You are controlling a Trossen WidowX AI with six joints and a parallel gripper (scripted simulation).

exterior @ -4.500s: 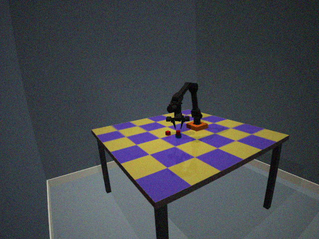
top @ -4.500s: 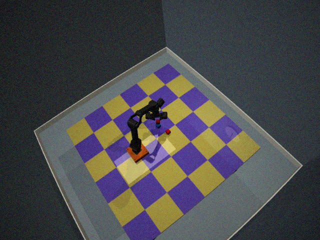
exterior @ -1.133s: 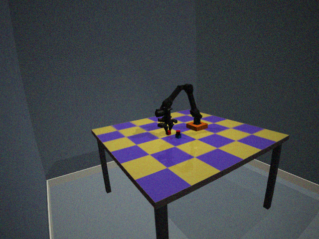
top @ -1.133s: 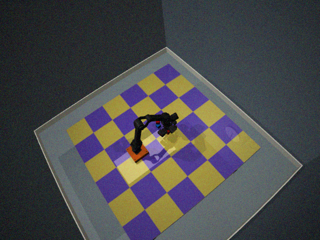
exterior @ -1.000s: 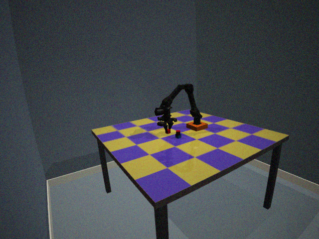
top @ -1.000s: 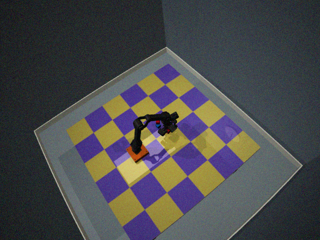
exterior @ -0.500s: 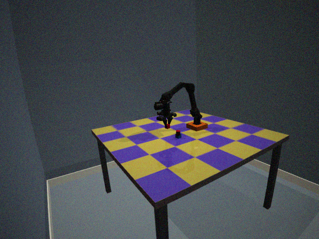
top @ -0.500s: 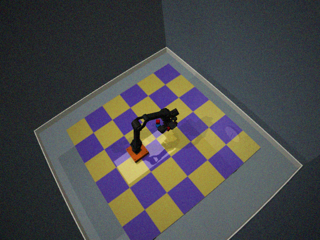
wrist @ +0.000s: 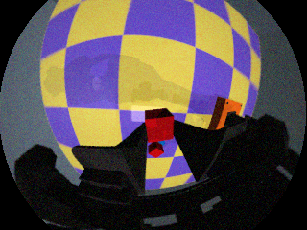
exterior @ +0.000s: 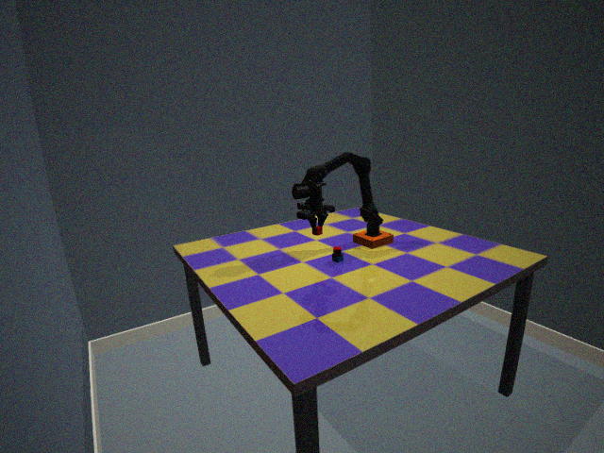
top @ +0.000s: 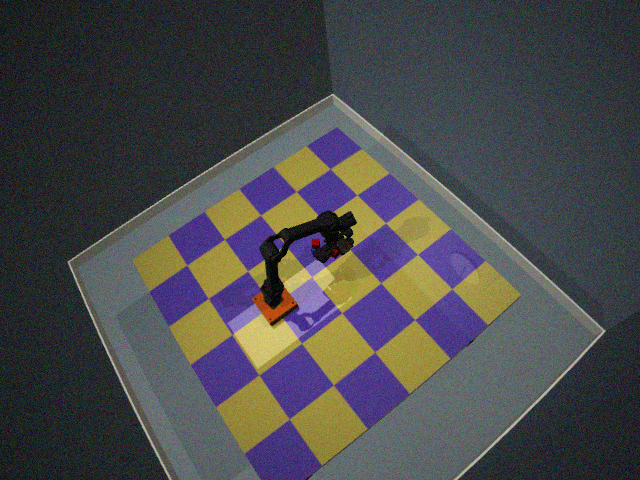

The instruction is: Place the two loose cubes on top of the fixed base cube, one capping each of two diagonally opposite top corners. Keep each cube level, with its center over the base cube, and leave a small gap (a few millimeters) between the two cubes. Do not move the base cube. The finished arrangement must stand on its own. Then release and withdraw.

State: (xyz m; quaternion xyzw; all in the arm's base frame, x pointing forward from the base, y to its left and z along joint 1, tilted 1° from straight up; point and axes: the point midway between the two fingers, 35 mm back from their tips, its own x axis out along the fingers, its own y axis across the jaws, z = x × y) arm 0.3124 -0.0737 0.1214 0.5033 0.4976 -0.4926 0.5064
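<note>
Right now the red cube is 130 mm to the left of my gripper tip and 70 mm below it. Also, from my gripper tip: blue cube: 10 mm behind, 110 mm to the left, 110 mm below.
</note>
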